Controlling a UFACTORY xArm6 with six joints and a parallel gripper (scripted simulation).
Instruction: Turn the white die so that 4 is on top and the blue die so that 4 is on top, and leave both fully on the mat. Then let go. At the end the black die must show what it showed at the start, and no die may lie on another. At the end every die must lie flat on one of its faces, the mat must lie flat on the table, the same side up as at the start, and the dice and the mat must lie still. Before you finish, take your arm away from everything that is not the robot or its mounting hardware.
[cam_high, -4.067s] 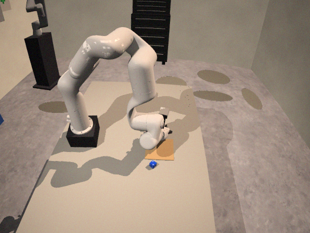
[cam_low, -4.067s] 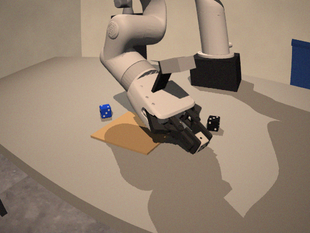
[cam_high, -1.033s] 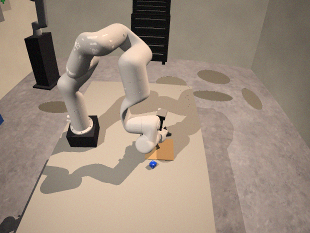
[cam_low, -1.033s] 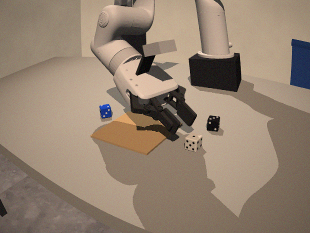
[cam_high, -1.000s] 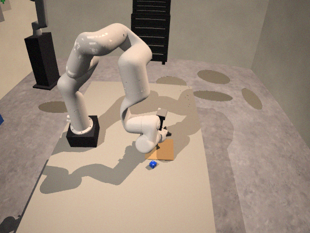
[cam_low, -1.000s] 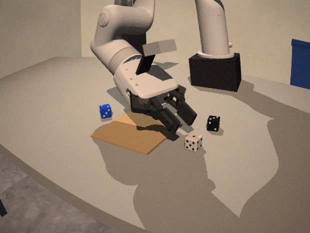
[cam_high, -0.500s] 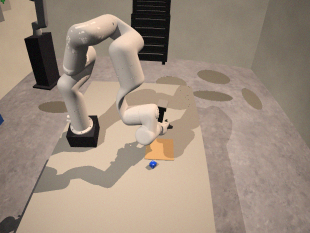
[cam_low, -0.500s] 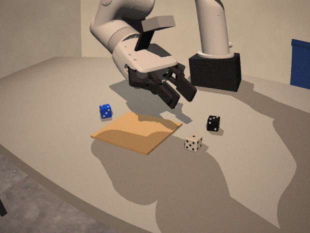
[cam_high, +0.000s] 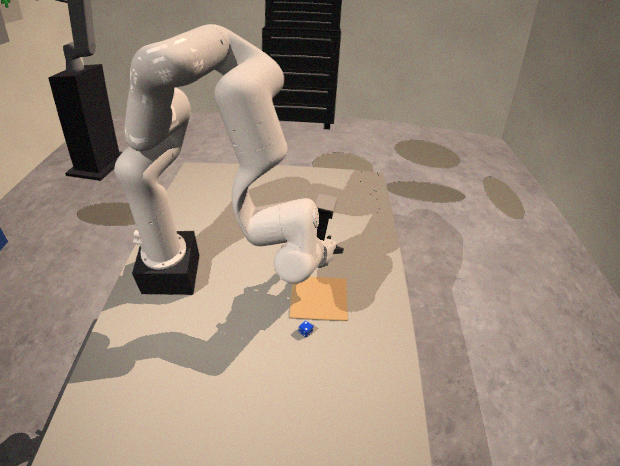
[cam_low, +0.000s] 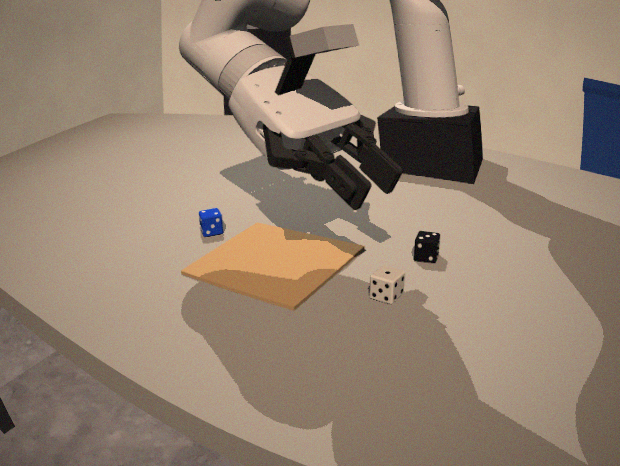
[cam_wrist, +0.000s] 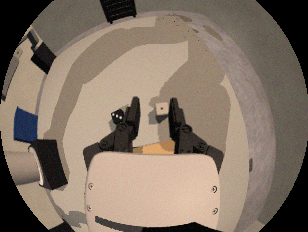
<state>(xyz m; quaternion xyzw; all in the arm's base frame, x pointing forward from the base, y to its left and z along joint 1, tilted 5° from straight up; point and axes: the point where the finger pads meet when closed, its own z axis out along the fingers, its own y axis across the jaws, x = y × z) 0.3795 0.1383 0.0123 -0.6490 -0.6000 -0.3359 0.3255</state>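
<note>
Right now my hand is 90 mm above the white die, 40 mm to the right of it and 10 mm short of it. Round my hand: blue die: 210 mm to the right, 90 mm below, 20 mm ahead; then orange mat: 100 mm to the right, 100 mm below, 30 mm ahead; then black die: 90 mm below, 80 mm behind, 30 mm to the left.
</note>
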